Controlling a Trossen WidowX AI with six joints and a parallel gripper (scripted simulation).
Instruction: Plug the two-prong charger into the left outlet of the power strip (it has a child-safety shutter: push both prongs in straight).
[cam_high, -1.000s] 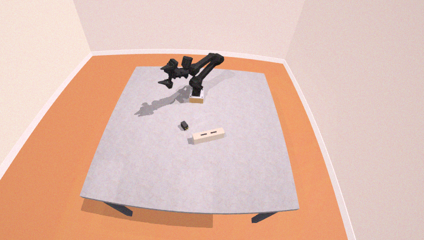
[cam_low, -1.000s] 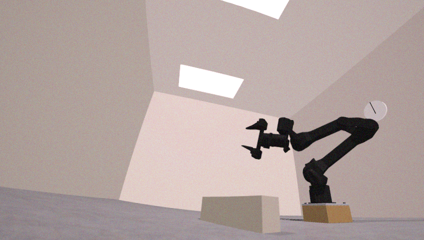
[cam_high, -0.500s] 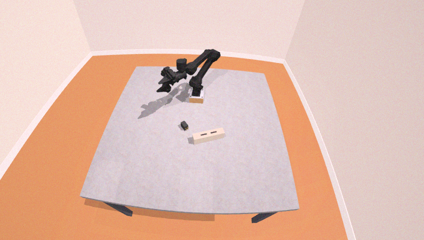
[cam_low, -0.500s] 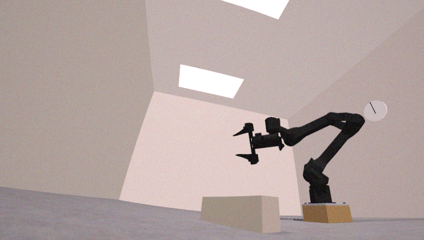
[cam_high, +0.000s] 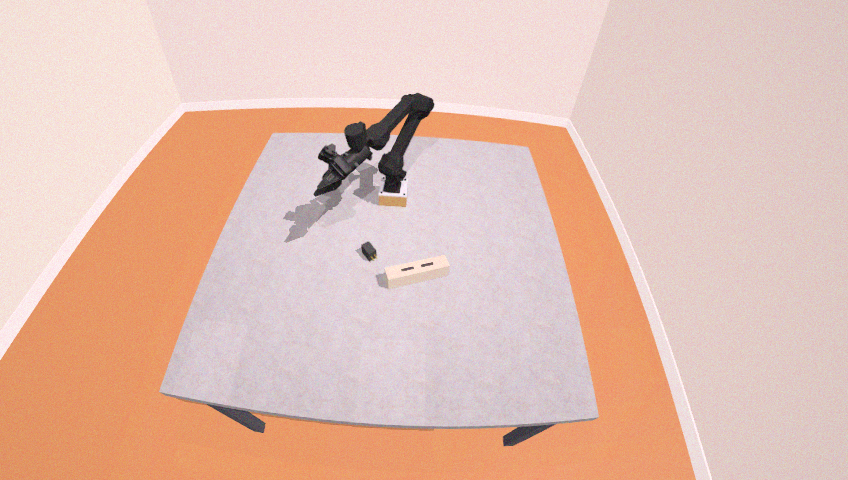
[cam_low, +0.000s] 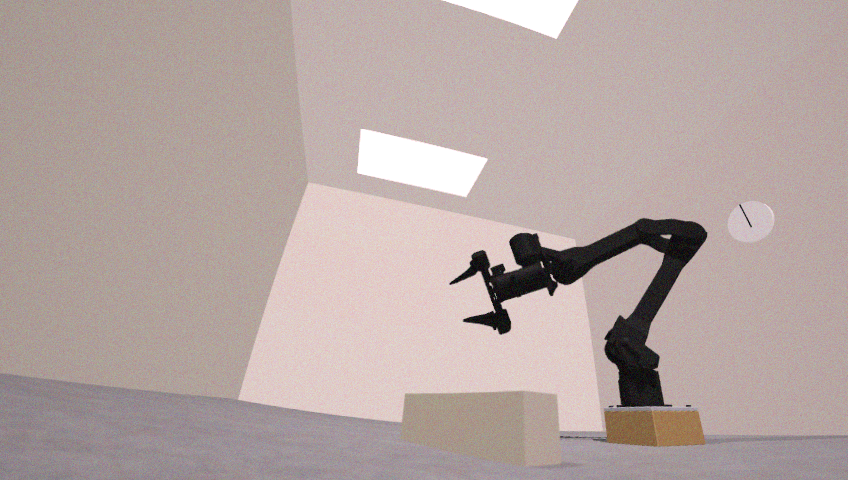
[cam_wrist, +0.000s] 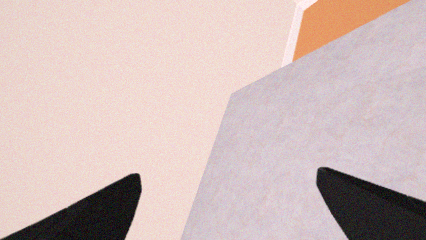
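Right now the black two-prong charger is 260 mm below my gripper tip, 160 mm to the left of it and 10 mm ahead of it.
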